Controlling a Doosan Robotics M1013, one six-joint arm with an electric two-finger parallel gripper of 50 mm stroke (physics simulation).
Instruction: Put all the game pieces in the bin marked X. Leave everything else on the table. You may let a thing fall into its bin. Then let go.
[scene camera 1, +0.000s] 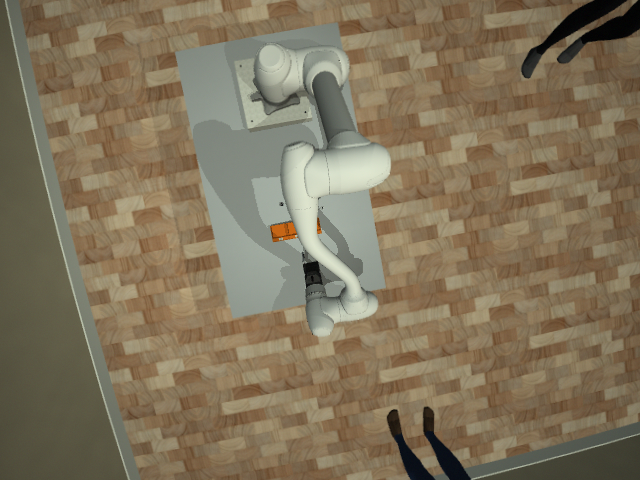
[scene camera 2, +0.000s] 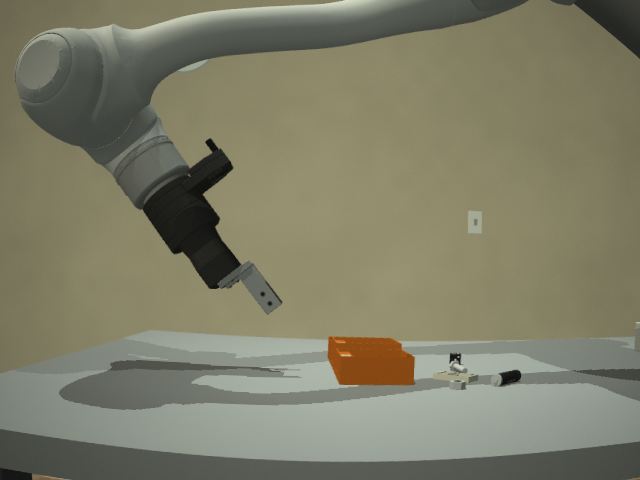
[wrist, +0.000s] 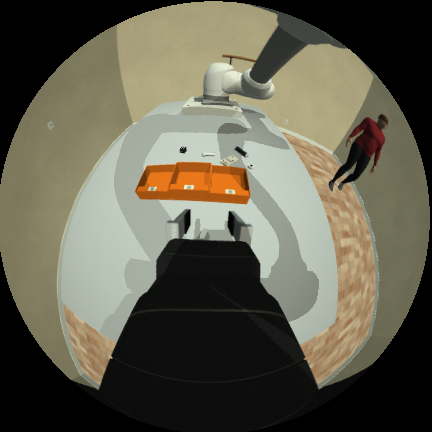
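Seen in the pictures: gripper, fingertip midpoint: (scene camera 2: 275, 308) (wrist: 208, 217); arm's base, link origin: (scene camera 1: 276, 91) (wrist: 214, 101).
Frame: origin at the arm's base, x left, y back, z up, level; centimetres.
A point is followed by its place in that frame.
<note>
A black die (scene camera 1: 281, 204) @(x -18.1, y -51.2, z -3.7 cm) (scene camera 2: 454, 357) @(x -17.4, y -51.6, z -4.2 cm) (wrist: 183, 149) @(x -17.8, y -52.0, z -4.0 cm) with white pips lies on the table behind the bins. A cream domino tile (scene camera 2: 467, 378) @(x -2.2, y -57.4, z -4.8 cm) (wrist: 229, 160) @(x -5.0, y -58.2, z -4.6 cm) with dark dots lies flat behind the right bin. Three orange bins stand in a row: left (scene camera 1: 281, 231) @(x -23.3, y -64.0, z -4.6 cm) (wrist: 156, 179) @(x -24.8, y -62.9, z -4.6 cm), middle (wrist: 191, 176) @(x -15.8, y -63.6, z -4.6 cm) and right (scene camera 2: 376, 367) @(x -3.5, y -68.4, z -3.3 cm) (wrist: 227, 179) @(x -7.2, y -65.5, z -4.6 cm) in the wrist view. Each has a small white label; the marks are too small to read. The bin insides that show in the wrist view hold no visible piece. My gripper (scene camera 2: 274, 307) @(x -13.7, y -78.4, z 2.7 cm) (wrist: 208, 217) @(x -13.7, y -78.4, z 2.7 cm) is open and empty, tilted, in front of and above the bins.
A white bolt-like piece (scene camera 2: 458, 367) @(x -10.1, y -54.6, z -4.6 cm) (wrist: 208, 154) @(x -10.5, y -54.7, z -4.8 cm) lies between die and domino. A black cylinder with a light end (scene camera 2: 506, 378) @(x 1.2, y -54.1, z -4.5 cm) (wrist: 241, 151) @(x -0.1, y -54.0, z -4.2 cm) and a small metal nut (scene camera 2: 457, 384) @(x 1.6, y -60.7, z -4.7 cm) (wrist: 251, 166) @(x 0.8, y -60.9, z -4.5 cm) lie beside the domino. The robot's base plate (scene camera 1: 253, 116) @(x -15.0, y -7.1, z 0.1 cm) (wrist: 190, 107) @(x -14.9, y -12.3, z -0.9 cm) is farther back.
</note>
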